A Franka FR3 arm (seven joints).
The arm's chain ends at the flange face. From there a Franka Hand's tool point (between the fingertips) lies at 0.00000 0.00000 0.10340 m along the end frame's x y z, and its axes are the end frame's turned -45 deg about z.
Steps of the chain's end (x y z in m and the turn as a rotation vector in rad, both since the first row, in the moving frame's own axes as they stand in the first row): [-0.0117, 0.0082, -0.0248, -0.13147, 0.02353, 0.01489]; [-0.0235, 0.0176, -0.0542, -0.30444, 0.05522, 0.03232]
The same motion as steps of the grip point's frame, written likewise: [-0.0220, 0.0088, -0.0257, -0.10960, -0.07633, 0.01489]; [-0.0474, 0.0214, -0.0591, -0.25432, -0.17623, 0.03232]
